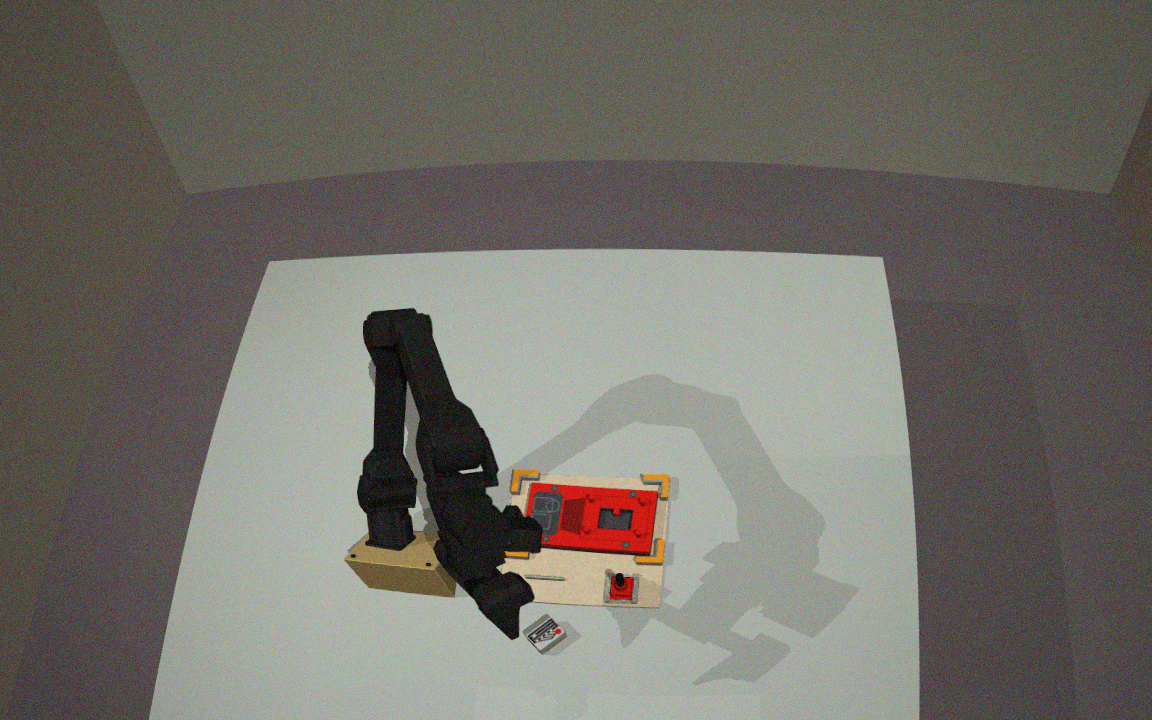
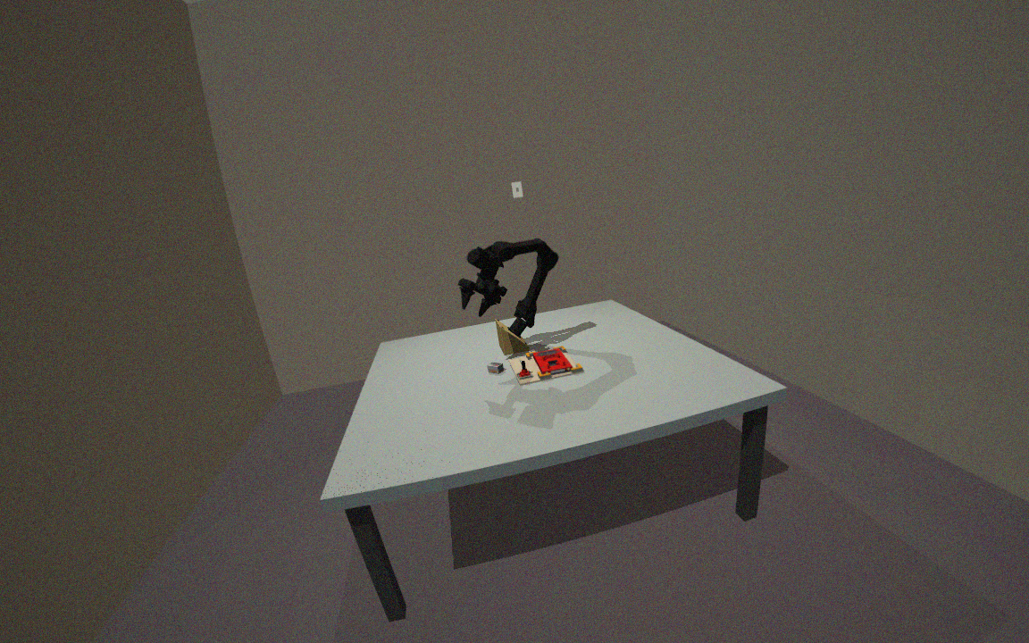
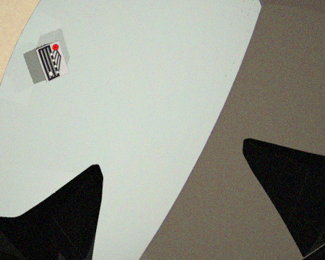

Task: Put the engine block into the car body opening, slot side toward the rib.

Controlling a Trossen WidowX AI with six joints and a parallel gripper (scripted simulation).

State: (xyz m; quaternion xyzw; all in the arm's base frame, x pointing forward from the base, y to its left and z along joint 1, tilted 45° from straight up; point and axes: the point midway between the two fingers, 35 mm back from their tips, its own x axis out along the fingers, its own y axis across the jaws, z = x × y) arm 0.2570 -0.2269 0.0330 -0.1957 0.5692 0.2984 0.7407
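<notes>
My gripper tip is now 20 mm short of the grey engine block, 60 mm to the right of it and 220 mm above it.
</notes>
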